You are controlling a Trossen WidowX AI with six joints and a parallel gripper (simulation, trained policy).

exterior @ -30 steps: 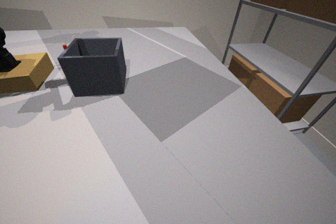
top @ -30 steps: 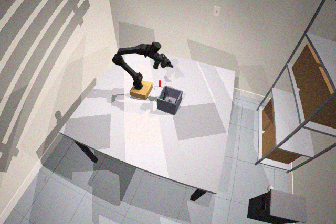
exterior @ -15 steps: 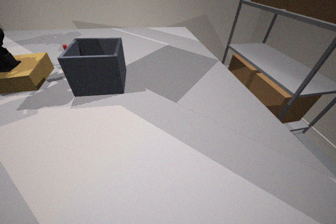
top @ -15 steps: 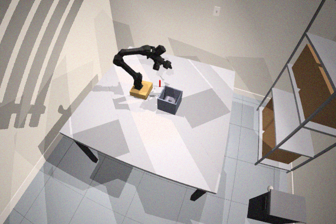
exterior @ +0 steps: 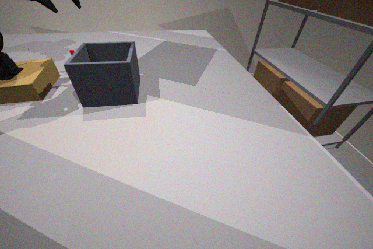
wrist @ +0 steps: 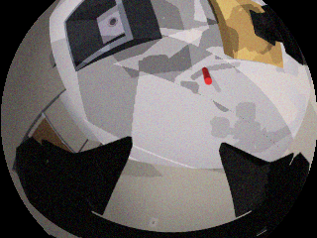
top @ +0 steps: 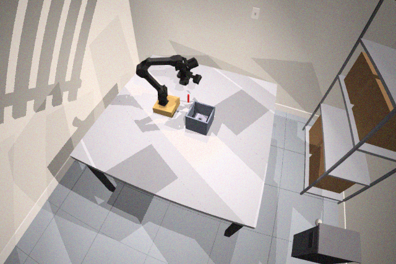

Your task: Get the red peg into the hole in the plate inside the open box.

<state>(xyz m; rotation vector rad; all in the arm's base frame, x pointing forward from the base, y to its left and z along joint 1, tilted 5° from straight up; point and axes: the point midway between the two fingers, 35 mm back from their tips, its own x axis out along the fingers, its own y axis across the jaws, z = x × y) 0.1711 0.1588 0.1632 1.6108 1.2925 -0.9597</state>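
The red peg is 3 cm behind my gripper tip, 1 cm to the right of it and 17 cm below it.
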